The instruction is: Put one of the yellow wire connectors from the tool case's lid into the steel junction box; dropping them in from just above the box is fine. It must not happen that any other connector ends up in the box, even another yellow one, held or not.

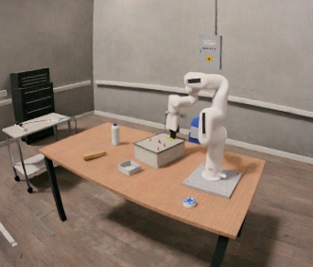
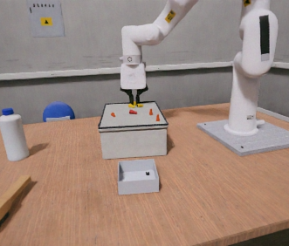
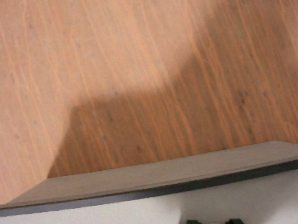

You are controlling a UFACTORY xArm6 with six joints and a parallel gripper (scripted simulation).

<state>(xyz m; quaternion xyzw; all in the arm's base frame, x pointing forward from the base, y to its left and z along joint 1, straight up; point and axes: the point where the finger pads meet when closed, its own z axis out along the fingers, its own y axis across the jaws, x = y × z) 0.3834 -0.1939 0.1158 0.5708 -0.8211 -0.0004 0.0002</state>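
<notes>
The grey tool case lies 11 cm to the left of my hand, 5 cm below it and 4 cm ahead of it. The rest, counted from my hand: white bottle: 44 cm ahead, 12 cm to the left, 5 cm below; then white round object: 50 cm to the left, 38 cm behind, 12 cm below; then wooden brush: 40 cm to the left, 40 cm ahead, 11 cm below.
</notes>
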